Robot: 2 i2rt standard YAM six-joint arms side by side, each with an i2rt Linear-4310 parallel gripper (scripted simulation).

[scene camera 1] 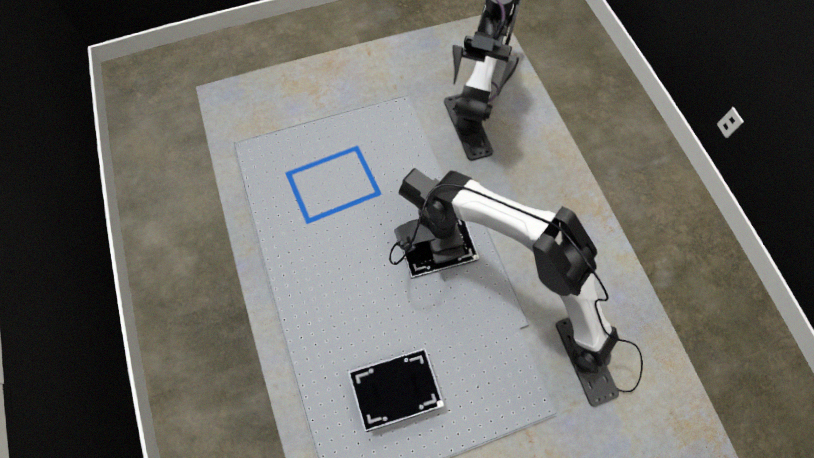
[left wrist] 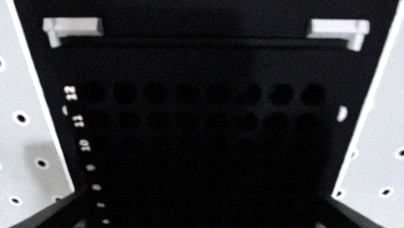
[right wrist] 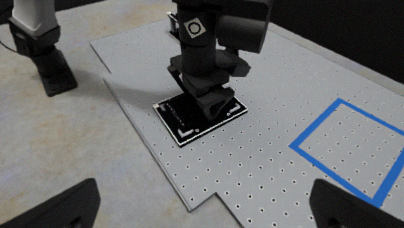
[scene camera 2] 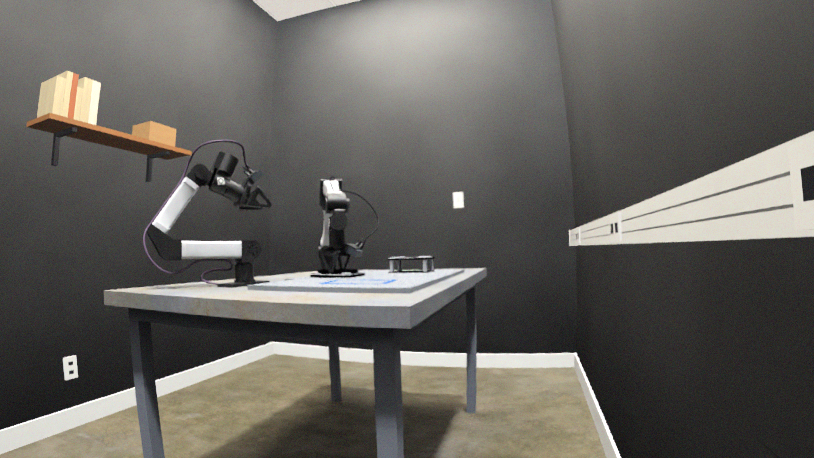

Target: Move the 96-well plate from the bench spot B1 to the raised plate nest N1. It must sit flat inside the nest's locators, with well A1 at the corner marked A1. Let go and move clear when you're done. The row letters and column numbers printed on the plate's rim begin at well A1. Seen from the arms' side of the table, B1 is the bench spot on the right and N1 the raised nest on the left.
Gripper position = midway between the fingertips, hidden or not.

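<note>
Visible: a black 96-well plate [left wrist: 189,91] [right wrist: 183,109]; a black fixture [left wrist: 371,43]; my left gripper [left wrist: 200,193] [right wrist: 199,106]; my right gripper [scene camera 2: 266,207] [right wrist: 204,189].
</note>
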